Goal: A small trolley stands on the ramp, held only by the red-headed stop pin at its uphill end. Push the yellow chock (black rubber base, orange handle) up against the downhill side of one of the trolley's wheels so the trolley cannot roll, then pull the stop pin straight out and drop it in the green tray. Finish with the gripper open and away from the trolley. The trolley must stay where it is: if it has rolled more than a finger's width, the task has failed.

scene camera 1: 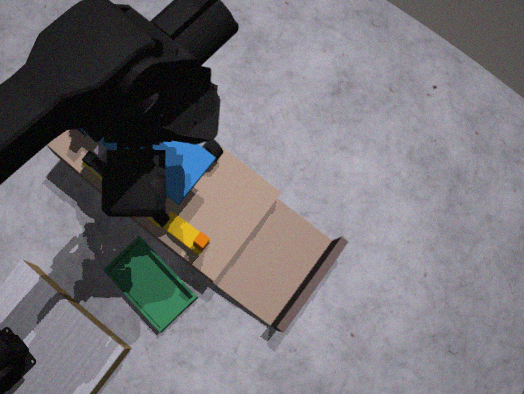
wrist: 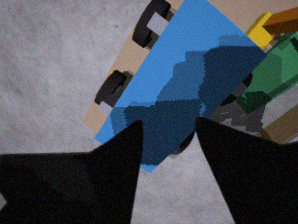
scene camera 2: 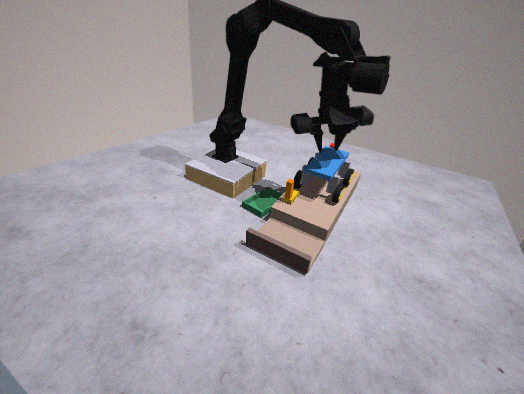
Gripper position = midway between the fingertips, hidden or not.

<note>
I see my gripper (scene camera 1: 141,138), a blue trolley (scene camera 1: 185,163), a yellow chock (scene camera 1: 180,229), a green tray (scene camera 1: 155,289), a dark stop lip (scene camera 2: 292,257), a tan ramp (scene camera 1: 229,200) and a tan ramp (scene camera 2: 295,238).
The blue trolley is seen too in the wrist view (wrist: 198,60) and in scene camera 2 (scene camera 2: 325,165). My gripper also shows in the wrist view (wrist: 168,124) and in scene camera 2 (scene camera 2: 327,151).
</note>
